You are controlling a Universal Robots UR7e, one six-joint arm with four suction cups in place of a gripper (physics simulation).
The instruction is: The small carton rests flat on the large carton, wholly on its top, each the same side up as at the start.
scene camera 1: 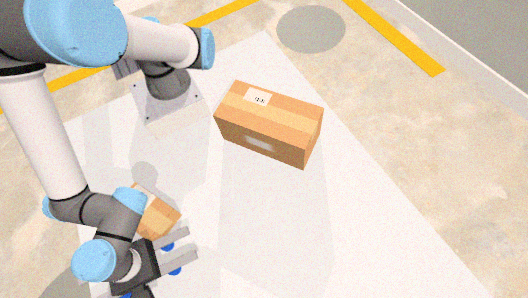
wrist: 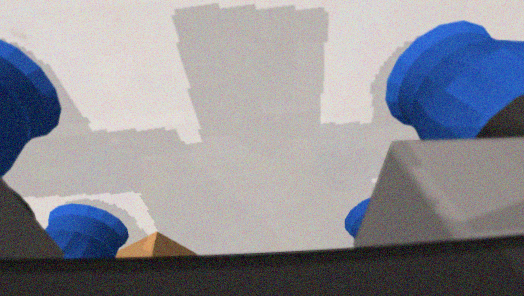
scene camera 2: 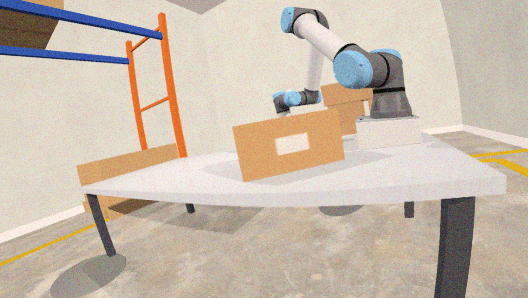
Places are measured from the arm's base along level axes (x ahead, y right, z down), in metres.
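Pixels of known places: hand at its tool point: (wrist: 231, 169); arm's base at its link origin: (scene camera 1: 170, 84) (scene camera 2: 391, 116).
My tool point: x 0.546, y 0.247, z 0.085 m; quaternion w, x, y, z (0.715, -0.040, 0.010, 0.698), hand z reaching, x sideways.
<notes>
For each thing: its middle in the pictures, then the offset to it from my tool point. Level surfaces: height alone.
- large carton at the middle of its body: (scene camera 2: 286, 142) (scene camera 1: 269, 124) dx -0.237, dy -0.497, dz -0.066 m
- small carton at the middle of its body: (scene camera 1: 147, 212) dx -0.146, dy -0.044, dz -0.028 m
- white table at its surface level: dz +0.010 m
The large carton (scene camera 1: 270, 112) (scene camera 2: 290, 145) stands on the white table, label and tape on its top in scene view 1. The small carton (scene camera 1: 156, 222) lies on the table at the lower left of scene view 1, partly covered by the wrist; a corner of the small carton (wrist: 156, 247) shows at the bottom of the wrist view. The large carton hides it in scene view 2. My gripper (scene camera 1: 142, 267) is low over the table beside the small carton, with no carton seen on its cups. One blue suction cup (wrist: 452, 82) shows at the wrist view's right.
The white table (scene camera 1: 390, 225) (scene camera 2: 400, 172) carries the arm's base block (scene camera 2: 390, 134). An orange and blue rack (scene camera 2: 172, 100) stands behind at the left. Other cartons (scene camera 2: 130, 162) are near it, and stacked cartons (scene camera 2: 345, 95) stand behind the arm.
</notes>
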